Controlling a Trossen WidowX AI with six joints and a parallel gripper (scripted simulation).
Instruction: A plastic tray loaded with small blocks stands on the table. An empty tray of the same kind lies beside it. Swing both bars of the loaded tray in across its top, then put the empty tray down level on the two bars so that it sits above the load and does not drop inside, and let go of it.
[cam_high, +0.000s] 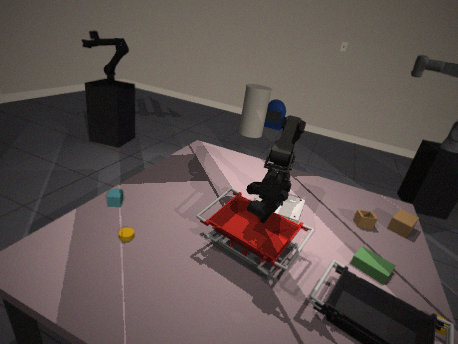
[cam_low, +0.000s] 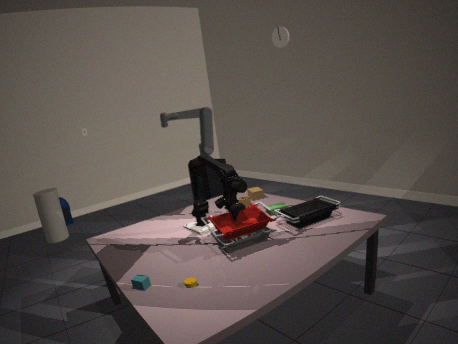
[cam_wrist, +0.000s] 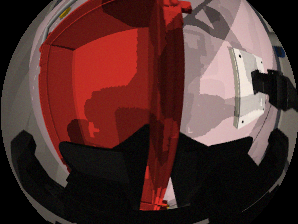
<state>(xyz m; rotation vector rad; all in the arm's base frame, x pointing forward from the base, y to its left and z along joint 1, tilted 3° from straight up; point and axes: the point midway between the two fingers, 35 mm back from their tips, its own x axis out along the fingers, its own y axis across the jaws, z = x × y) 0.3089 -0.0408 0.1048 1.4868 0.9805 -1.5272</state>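
Right now my gripper tip is 7 cm short of the red tray, 3 cm to the left of it and 2 cm below it. The rest, counted from my gripper tip: teal cube: 58 cm to the right, 8 cm below, 3 cm behind; then green block: 40 cm to the left, 8 cm below, 2 cm behind.
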